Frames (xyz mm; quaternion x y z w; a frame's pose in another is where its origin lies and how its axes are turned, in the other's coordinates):
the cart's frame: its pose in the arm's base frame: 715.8 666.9 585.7 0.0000 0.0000 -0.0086 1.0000
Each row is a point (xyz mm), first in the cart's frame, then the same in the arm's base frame.
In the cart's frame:
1: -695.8 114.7 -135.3
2: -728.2 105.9 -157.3
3: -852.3 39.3 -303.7
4: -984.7 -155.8 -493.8
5: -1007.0 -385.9 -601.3
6: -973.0 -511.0 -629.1
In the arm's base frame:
1: 22.1 793.5 450.4
2: -10.5 785.3 428.4
3: -135.7 720.9 282.0
4: -271.4 528.1 91.9
5: -297.7 298.4 -15.6
6: -265.8 172.7 -43.4

